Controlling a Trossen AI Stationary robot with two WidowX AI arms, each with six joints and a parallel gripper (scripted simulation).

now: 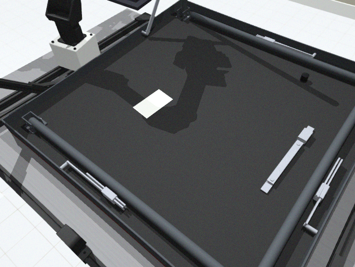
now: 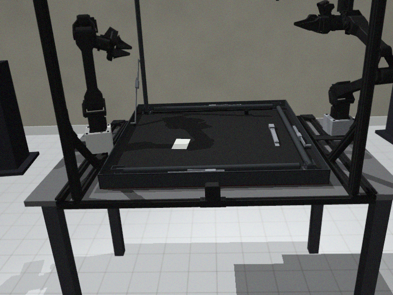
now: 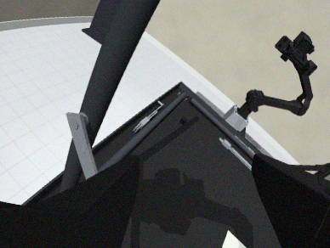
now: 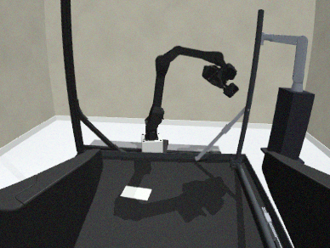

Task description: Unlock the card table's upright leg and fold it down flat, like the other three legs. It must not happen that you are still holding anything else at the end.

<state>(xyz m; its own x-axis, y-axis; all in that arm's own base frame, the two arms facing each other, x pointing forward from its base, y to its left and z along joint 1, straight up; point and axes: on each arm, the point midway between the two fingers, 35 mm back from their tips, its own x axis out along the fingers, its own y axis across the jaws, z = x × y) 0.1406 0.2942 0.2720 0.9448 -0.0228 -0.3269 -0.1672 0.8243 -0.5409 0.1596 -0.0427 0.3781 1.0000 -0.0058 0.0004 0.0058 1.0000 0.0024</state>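
Now: the lock sleeve 1 cm ahead of my left hand, 4 cm to the right of it and 17 cm below it. From my left hand the other things lie so: small black knob (5 cm behind, 56 cm to the right, 32 cm below); then white label (35 cm behind, 23 cm to the right, 34 cm below); then card table (29 cm behind, 36 cm to the right, 35 cm below).
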